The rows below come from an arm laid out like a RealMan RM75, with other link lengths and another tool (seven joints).
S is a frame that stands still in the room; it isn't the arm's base.
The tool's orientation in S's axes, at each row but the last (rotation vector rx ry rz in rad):
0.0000, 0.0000, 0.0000
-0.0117, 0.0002, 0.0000
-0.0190, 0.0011, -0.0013
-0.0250, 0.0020, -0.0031
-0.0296, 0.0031, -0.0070
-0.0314, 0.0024, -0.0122
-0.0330, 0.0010, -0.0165
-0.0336, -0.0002, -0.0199
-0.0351, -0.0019, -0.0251
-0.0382, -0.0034, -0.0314
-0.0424, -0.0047, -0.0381
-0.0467, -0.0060, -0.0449
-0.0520, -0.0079, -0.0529
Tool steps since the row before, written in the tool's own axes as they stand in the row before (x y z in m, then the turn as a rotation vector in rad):
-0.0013, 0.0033, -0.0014, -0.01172, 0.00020, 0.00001
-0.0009, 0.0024, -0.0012, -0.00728, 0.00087, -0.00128
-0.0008, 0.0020, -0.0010, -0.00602, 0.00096, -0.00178
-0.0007, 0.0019, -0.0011, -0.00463, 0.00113, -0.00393
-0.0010, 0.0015, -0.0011, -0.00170, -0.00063, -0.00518
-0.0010, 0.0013, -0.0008, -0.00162, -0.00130, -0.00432
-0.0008, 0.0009, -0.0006, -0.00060, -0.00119, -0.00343
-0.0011, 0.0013, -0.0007, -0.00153, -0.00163, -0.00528
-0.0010, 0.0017, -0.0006, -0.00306, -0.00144, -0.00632
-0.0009, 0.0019, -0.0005, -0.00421, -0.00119, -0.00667
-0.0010, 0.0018, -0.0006, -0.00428, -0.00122, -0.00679
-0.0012, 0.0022, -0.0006, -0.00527, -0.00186, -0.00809
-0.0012, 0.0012, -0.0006, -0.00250, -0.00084, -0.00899
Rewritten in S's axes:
-0.0013, 0.0033, -0.0014, -0.01172, 0.00020, 0.00001
-0.0009, 0.0024, -0.0012, -0.00728, 0.00085, -0.00129
-0.0008, 0.0020, -0.0010, -0.00602, 0.00093, -0.00179
-0.0007, 0.0019, -0.0011, -0.00463, 0.00105, -0.00395
-0.0010, 0.0015, -0.0011, -0.00172, -0.00077, -0.00515
-0.0010, 0.0013, -0.0008, -0.00165, -0.00142, -0.00427
-0.0008, 0.0009, -0.0006, -0.00062, -0.00129, -0.00339
-0.0011, 0.0013, -0.0007, -0.00156, -0.00178, -0.00522
-0.0010, 0.0017, -0.0007, -0.00309, -0.00158, -0.00627
-0.0008, 0.0019, -0.0006, -0.00423, -0.00131, -0.00664
-0.0009, 0.0018, -0.0007, -0.00430, -0.00134, -0.00676
-0.0011, 0.0022, -0.0007, -0.00531, -0.00200, -0.00803
-0.0011, 0.0012, -0.0007, -0.00248, -0.00118, -0.00896

